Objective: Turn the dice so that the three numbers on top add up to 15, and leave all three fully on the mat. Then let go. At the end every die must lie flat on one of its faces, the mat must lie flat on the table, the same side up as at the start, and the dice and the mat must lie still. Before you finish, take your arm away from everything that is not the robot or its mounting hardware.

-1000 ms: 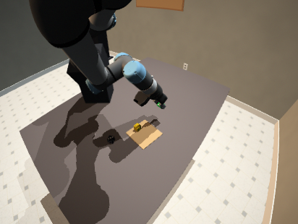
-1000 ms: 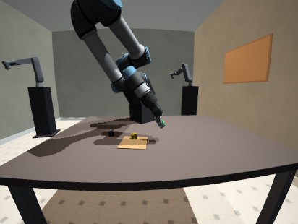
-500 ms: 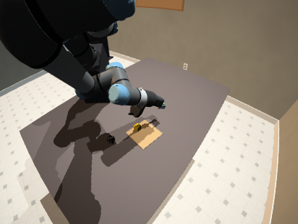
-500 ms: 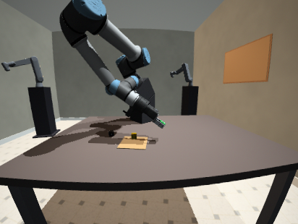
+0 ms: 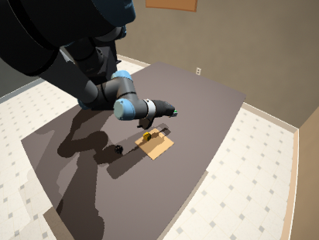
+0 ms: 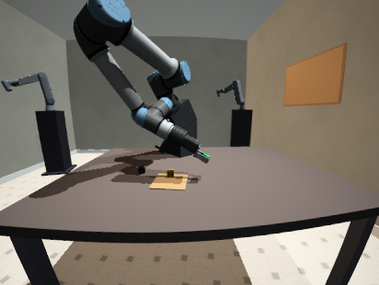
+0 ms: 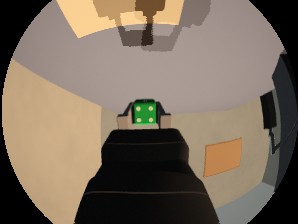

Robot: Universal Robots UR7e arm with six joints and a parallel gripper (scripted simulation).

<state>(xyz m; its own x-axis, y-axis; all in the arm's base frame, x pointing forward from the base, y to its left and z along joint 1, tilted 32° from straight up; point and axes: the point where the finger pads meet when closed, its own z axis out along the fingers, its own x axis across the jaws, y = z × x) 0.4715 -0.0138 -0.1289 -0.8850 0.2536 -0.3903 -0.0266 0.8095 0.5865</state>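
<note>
Now: the tan mat 140 mm to the right of my hand, 100 mm below it and 30 mm behind it. Also, from my hand: black die: 260 mm to the right, 170 mm behind, 90 mm below; then yellow die: 130 mm to the right, 80 mm below, 80 mm behind; then green die: right at my hand.
</note>
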